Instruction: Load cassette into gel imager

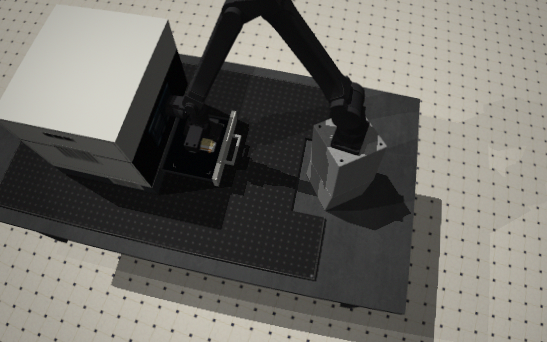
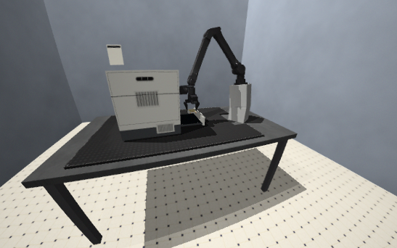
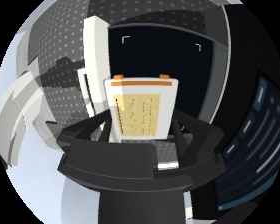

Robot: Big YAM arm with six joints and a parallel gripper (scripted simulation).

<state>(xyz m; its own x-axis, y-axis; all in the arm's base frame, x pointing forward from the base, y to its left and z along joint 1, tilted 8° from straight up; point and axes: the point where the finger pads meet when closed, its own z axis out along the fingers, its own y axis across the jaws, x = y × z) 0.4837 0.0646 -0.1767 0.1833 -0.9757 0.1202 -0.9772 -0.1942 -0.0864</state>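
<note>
Right now the imager drawer is 70 mm below my hand, 50 mm ahead of it and 10 mm to the left of it. From my hand the other things lie so: finished cassette 10 mm to the left, 10 mm below.
</note>
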